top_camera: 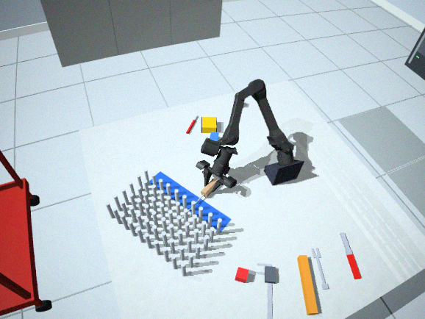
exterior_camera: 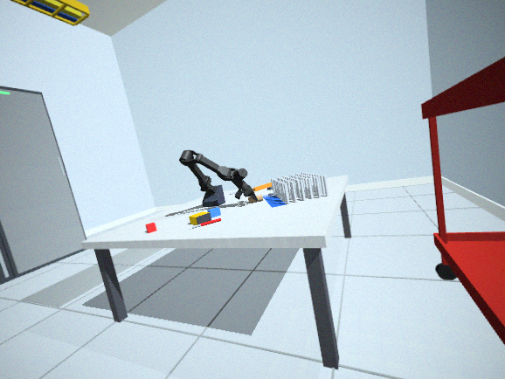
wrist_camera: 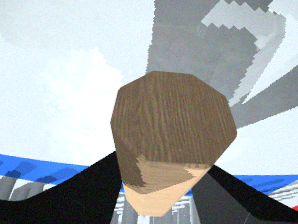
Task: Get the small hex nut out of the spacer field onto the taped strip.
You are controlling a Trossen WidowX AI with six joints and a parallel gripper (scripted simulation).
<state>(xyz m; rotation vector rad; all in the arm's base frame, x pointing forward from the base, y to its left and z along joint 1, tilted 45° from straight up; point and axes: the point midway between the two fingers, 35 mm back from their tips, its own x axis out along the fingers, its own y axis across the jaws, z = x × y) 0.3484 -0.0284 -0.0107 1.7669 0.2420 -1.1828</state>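
Now: gripper tip 80 mm short of the metal rod and 60 mm to the right of it. From my gripper tip the other things lie so: orange bar: 250 mm behind, 500 mm to the left; then blue taped strip: 100 mm ahead, 20 mm to the left, 10 mm below; then blue block: 100 mm behind, 280 mm to the right, 10 mm above.
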